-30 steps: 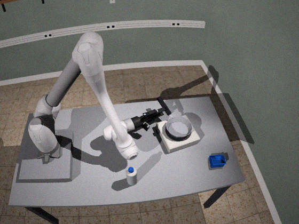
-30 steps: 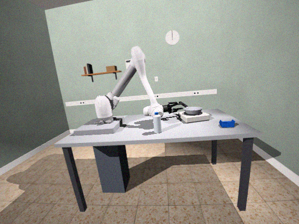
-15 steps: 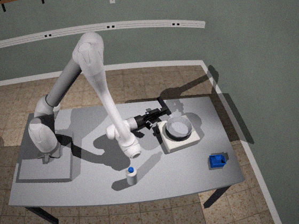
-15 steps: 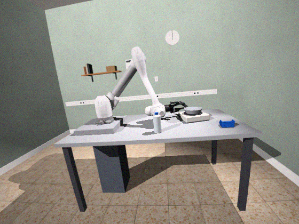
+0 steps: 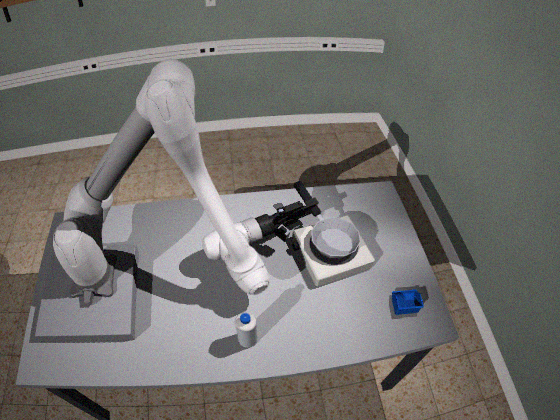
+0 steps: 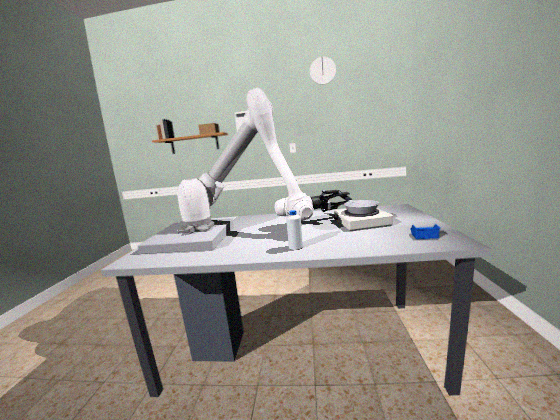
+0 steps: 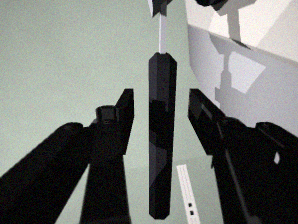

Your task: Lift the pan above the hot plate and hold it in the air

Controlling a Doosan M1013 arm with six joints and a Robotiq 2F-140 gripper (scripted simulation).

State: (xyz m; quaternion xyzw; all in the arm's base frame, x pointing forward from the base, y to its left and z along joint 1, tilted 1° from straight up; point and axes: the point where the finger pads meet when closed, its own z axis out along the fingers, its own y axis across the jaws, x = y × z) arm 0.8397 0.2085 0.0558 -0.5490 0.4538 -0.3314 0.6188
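My hand is 90 mm to the left of the grey pan, 50 mm short of it and 20 mm above it. From my hand the other things lie so: white hot plate (150 mm to the right, 80 mm below, 60 mm ahead); then blue bin (420 mm to the right, 300 mm ahead, 100 mm below).
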